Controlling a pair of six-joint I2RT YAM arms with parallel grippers.
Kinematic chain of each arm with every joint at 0, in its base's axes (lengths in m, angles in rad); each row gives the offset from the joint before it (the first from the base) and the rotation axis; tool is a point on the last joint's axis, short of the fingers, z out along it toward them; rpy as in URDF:
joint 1: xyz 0 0 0.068 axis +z
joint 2: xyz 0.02 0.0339 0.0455 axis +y
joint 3: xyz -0.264 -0.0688 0 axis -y
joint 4: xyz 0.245 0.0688 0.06 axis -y
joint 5: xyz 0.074 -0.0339 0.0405 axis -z
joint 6: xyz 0.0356 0 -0.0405 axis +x
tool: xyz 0 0 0 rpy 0 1.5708 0
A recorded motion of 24 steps. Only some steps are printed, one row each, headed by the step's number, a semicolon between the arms.
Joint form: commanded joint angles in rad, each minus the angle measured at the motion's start. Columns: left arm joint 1, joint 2, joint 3, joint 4, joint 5, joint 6; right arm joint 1, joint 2, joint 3, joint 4, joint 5, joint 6.
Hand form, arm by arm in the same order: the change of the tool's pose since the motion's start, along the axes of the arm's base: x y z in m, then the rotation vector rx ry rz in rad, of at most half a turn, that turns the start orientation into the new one. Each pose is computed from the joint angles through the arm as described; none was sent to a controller.
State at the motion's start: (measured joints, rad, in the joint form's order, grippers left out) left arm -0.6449 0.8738 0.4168 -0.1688 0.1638 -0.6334; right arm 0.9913 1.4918 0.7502 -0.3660 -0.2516 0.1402
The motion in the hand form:
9: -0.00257 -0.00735 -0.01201 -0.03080 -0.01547 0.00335; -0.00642 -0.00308 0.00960 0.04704 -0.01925 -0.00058
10: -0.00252 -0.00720 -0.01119 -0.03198 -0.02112 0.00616; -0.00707 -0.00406 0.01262 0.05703 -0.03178 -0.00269
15: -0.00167 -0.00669 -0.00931 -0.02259 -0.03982 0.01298; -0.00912 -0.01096 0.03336 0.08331 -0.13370 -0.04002
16: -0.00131 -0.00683 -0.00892 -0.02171 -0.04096 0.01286; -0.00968 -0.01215 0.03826 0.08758 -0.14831 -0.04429
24: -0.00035 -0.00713 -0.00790 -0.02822 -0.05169 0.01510; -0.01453 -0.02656 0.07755 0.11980 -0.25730 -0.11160
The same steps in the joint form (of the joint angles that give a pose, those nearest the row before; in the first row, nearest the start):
9: -0.0454 0.0269 -0.0540 0.1181 -0.0317 -0.0403; 0.0138 -0.0594 -0.0213 0.0163 -0.0014 0.0177
10: -0.0454 0.0238 -0.0534 0.1194 -0.0355 -0.0396; 0.0147 -0.0748 -0.0242 0.0189 0.0047 0.0178
15: -0.0431 0.0205 -0.0491 0.1185 -0.0501 -0.0263; 0.0184 -0.1653 -0.0219 0.0024 0.0878 0.0160
16: -0.0425 0.0220 -0.0471 0.1182 -0.0503 -0.0248; 0.0194 -0.1819 -0.0161 -0.0090 0.0992 0.0147
24: -0.0408 0.0235 -0.0471 0.1319 -0.0517 -0.0235; 0.0192 -0.3171 0.0336 -0.1063 0.1985 0.0251

